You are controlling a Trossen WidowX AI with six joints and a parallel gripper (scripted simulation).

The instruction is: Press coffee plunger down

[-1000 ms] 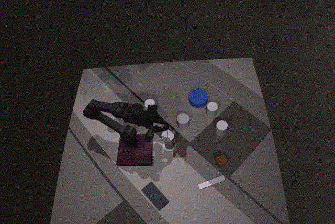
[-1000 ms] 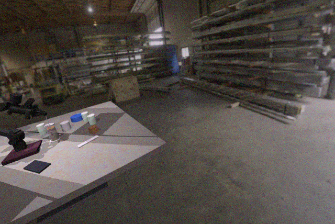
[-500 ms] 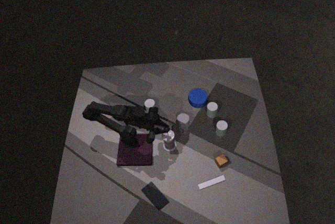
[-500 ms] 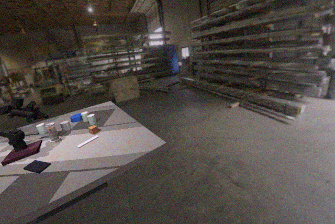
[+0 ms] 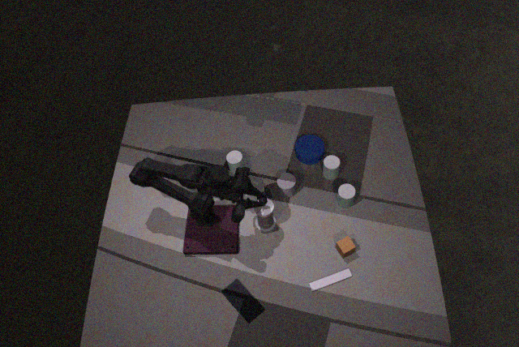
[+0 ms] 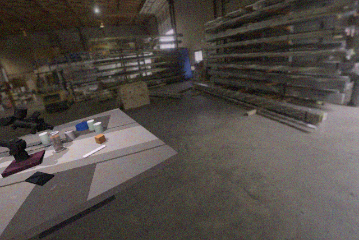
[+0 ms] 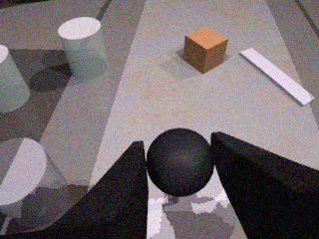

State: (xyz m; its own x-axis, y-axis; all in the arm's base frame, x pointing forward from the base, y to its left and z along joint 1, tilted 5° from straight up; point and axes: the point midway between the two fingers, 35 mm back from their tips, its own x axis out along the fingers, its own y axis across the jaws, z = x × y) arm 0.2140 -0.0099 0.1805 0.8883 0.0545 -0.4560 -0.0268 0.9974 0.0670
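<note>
Right now the coffee press is 9 cm below my gripper tip, 2 cm behind it and 1 cm to the left of it. Round my gripper tip: blue round object: 33 cm to the left, 16 cm below, 14 cm ahead; then orange cube: 28 cm ahead, 15 cm below, 10 cm to the right.
</note>
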